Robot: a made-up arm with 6 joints.
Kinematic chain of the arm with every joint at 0, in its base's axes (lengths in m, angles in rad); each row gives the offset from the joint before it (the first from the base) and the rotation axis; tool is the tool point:
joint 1: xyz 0 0 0.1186 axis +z
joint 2: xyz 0 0.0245 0 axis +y
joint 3: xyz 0 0 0.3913 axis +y
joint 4: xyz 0 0 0.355 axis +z
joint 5: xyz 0 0 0 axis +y
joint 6: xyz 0 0 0.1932 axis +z
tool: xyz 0 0 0
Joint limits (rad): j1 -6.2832..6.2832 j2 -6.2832..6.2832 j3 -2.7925..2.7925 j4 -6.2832..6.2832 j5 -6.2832..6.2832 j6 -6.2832..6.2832
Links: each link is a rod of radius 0.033 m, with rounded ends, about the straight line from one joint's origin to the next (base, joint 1, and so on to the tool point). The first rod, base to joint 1, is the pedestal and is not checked.
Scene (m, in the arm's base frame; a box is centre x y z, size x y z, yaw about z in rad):
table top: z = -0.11
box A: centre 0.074 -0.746 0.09 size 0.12 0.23 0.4 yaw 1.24
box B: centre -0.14 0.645 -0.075 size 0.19 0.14 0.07 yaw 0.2
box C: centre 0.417 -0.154 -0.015 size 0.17 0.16 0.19 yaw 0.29
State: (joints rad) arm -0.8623 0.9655 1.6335 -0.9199 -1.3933 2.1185
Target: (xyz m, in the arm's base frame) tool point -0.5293 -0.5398 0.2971
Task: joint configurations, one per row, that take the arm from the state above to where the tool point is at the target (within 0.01 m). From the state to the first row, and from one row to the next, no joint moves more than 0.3 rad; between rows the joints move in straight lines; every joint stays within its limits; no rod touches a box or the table.
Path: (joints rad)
1: -1.1605 0.8084 1.7462 -0.9102 -1.3270 1.9643
2: -1.4588 0.6513 1.8590 -0.9005 -1.2607 1.8101
3: -1.7570 0.4941 1.9717 -0.8909 -1.1944 1.6559
4: -2.0552 0.3370 2.0844 -0.8812 -1.1281 1.5017
5: -2.2009 0.5126 1.7975 -0.7535 -1.1445 1.7073
6: -2.3465 0.6882 1.5106 -0.6259 -1.1610 1.9129
7: -2.4921 0.8638 1.2237 -0.4982 -1.1774 2.1185

